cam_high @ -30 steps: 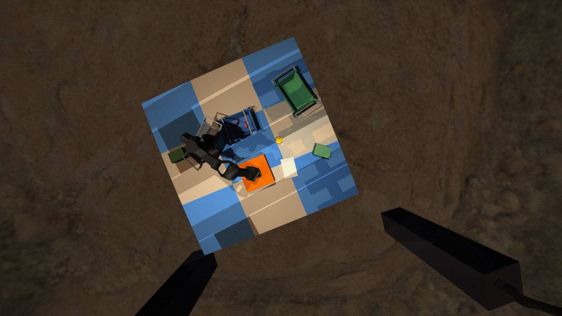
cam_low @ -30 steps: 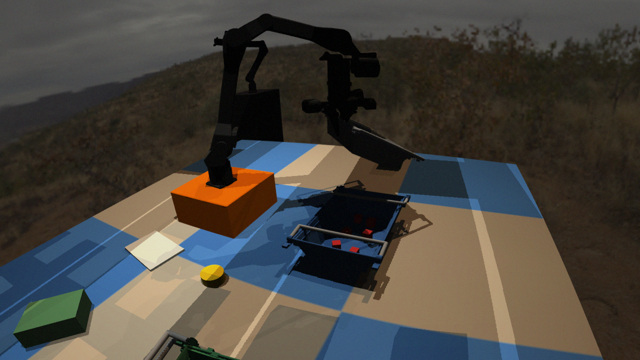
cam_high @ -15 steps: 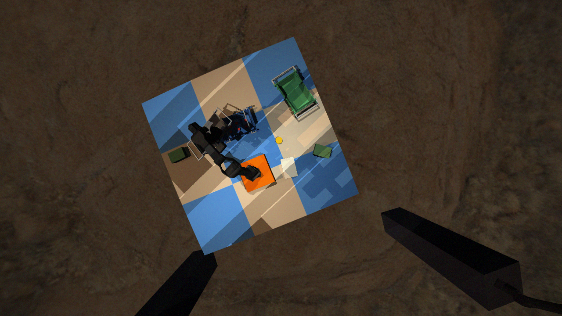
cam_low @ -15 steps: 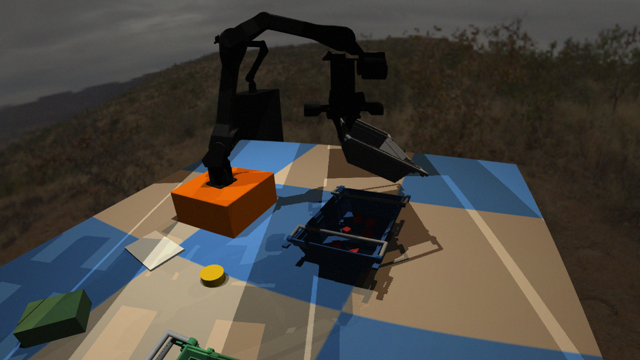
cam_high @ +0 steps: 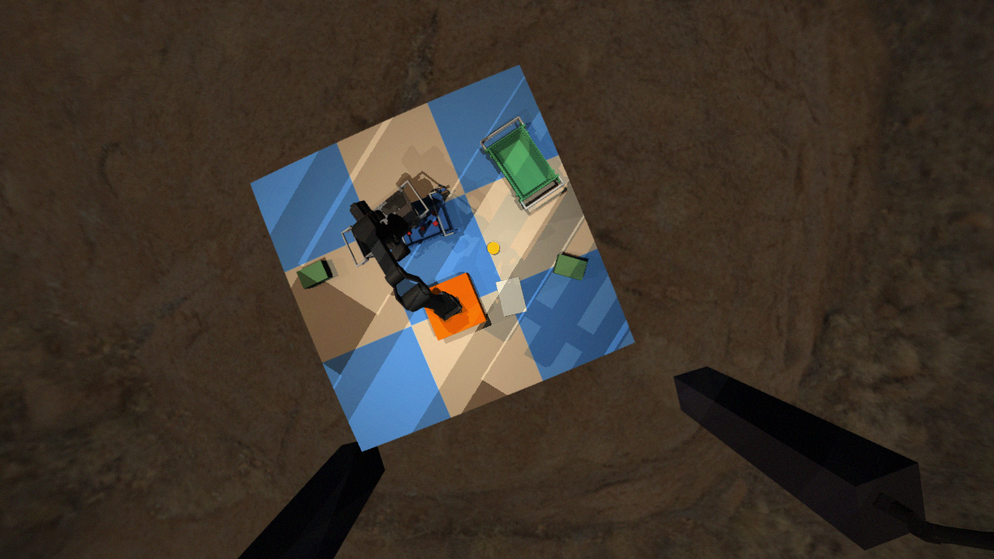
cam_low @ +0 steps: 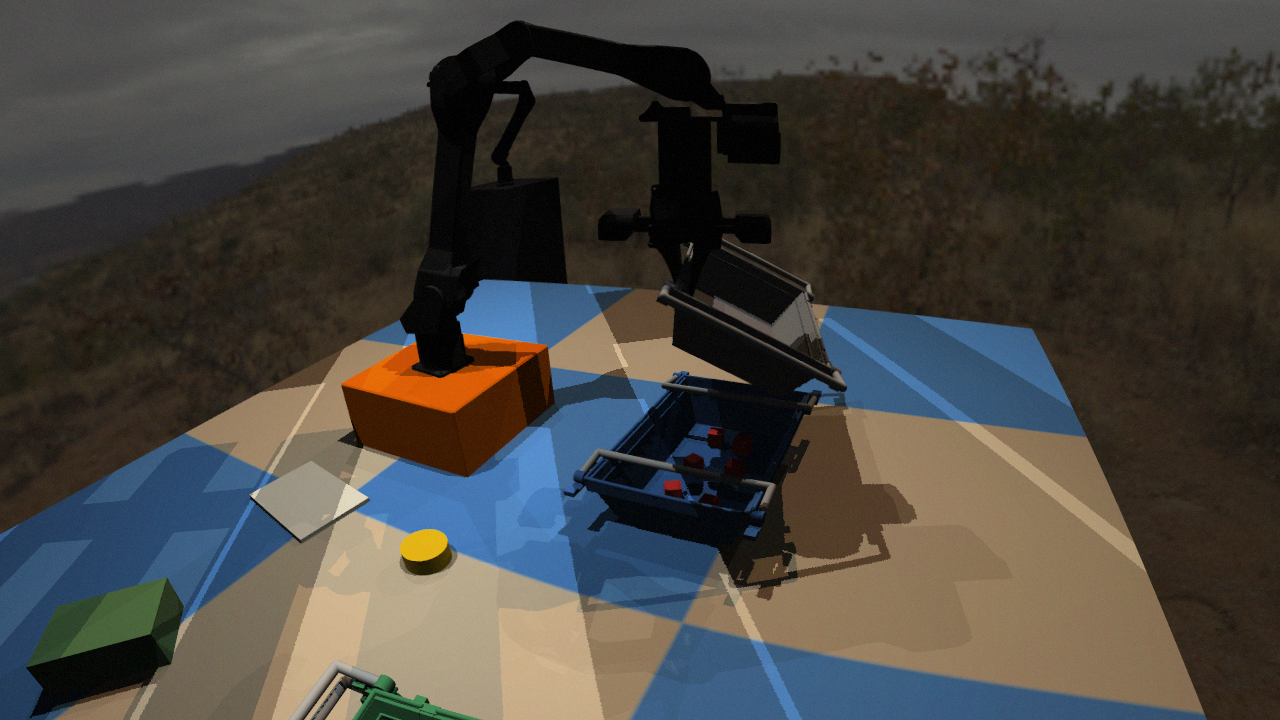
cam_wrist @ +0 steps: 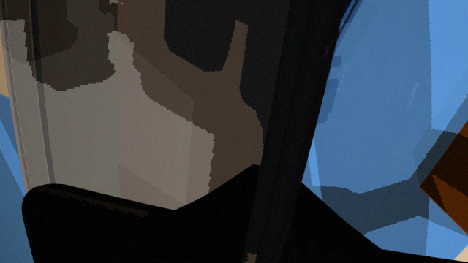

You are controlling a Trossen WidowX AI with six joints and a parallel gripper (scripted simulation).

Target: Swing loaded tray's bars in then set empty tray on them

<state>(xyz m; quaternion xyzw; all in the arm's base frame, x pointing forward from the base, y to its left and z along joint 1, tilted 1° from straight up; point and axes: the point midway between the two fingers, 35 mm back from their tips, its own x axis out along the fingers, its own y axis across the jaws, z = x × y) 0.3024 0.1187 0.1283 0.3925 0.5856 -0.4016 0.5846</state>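
Now: gripper tip 70 mm short of the dark plastic tray and 30 mm to the right of it. Round my gripper tip: yellow disc (120 mm behind, 340 mm to the right, 170 mm below); pale flat square (340 mm behind, 360 mm to the right, 180 mm below).
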